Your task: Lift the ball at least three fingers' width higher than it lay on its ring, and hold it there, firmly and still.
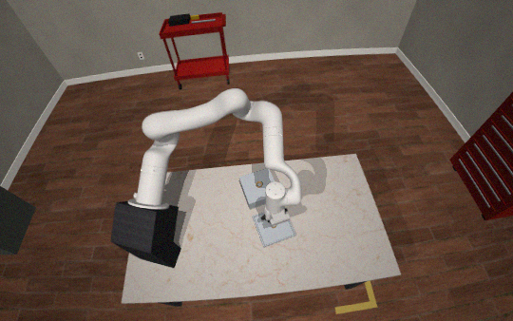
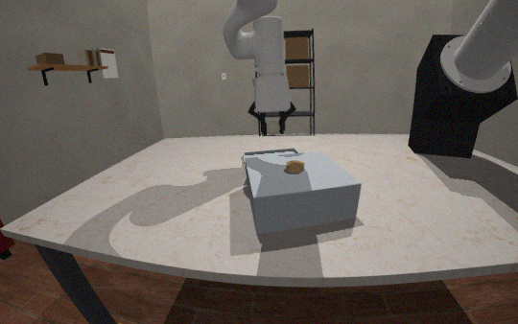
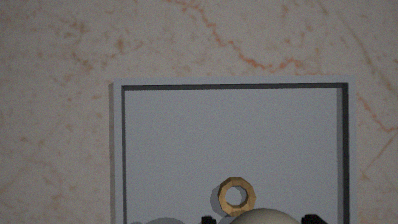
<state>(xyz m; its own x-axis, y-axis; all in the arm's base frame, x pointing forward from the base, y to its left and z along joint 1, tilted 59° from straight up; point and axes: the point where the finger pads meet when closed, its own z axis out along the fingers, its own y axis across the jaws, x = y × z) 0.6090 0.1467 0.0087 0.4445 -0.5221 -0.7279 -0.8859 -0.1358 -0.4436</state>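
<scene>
Right now the small tan ball is right at my hand. Also, from my hand: grey box 21 cm to the left, 11 cm behind, 5 cm below.
</scene>
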